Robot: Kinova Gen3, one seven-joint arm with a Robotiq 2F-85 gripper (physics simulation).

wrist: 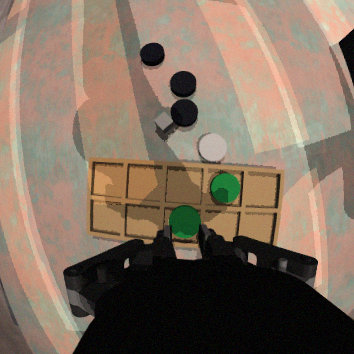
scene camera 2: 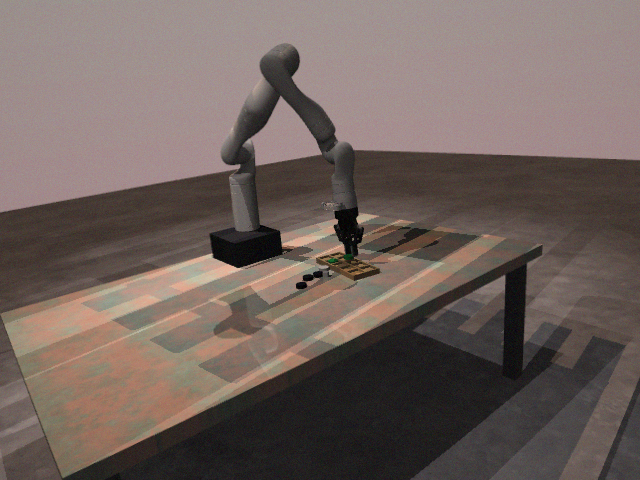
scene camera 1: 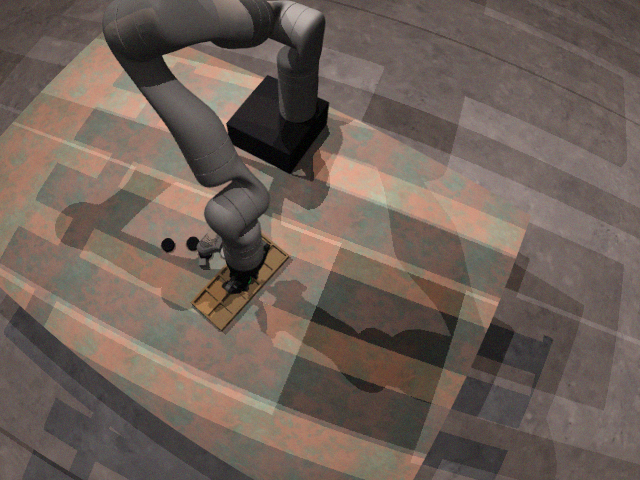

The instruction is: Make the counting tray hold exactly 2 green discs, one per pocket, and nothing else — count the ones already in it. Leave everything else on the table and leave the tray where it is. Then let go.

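Note:
The wooden counting tray (scene camera 1: pixel 276 262) (scene camera 2: pixel 363 274) (wrist: pixel 90 201) has two rows of pockets. One green disc (scene camera 2: pixel 332 260) (wrist: pixel 226 187) sits in a far-row pocket, fourth from the left in the wrist view. My gripper (scene camera 1: pixel 235 285) (scene camera 2: pixel 351 253) (wrist: pixel 184 233) is shut on another green disc (scene camera 2: pixel 348 256) (wrist: pixel 184 221). That disc is level and a little above the tray, over the near row's middle pocket in the wrist view. The fingertips hide part of that pocket's near edge. The arm covers much of the tray in scene camera 1.
Three black discs (wrist: pixel 152 54) (wrist: pixel 183 83) (wrist: pixel 184 113) lie on the table beyond the tray in the wrist view. A small grey cube (wrist: pixel 164 121) is beside the nearest one. A white disc (wrist: pixel 212 147) lies close to the tray's far edge.

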